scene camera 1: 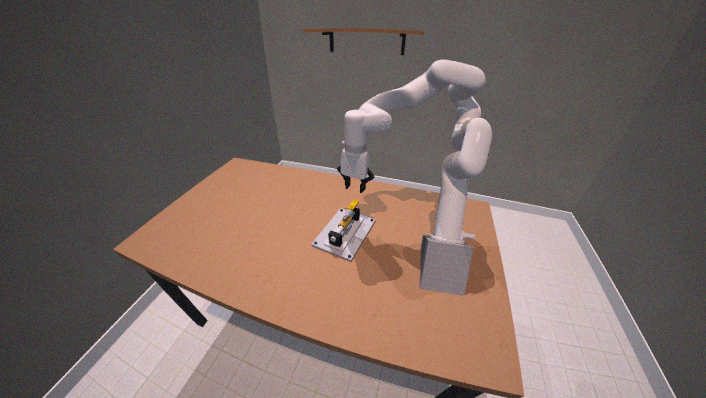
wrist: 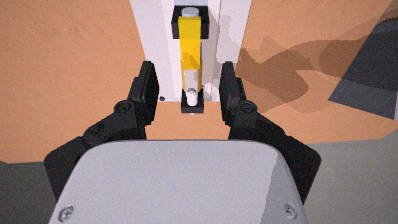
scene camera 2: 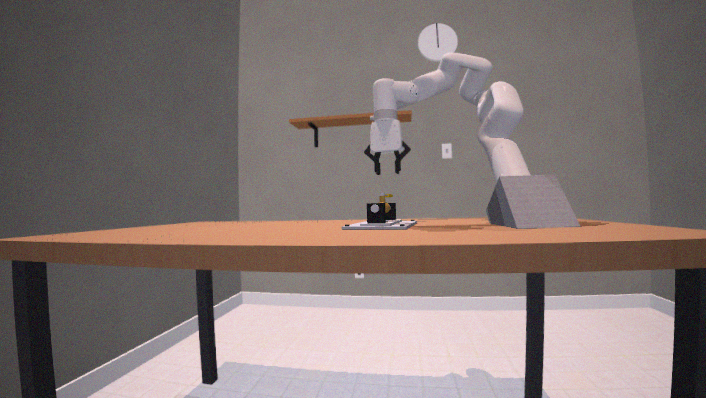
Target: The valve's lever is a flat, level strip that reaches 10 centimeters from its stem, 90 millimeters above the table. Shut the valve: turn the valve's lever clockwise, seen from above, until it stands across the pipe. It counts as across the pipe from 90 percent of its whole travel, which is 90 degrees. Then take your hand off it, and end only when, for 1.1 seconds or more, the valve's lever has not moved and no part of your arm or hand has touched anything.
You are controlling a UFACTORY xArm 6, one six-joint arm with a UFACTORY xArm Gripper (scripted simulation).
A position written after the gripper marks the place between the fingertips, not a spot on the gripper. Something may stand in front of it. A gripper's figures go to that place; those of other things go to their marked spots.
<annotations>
The gripper (scene camera 1: 355, 189): 92 cm from the lens. A valve (scene camera 1: 338, 239): 87 cm from the lens.
</annotations>
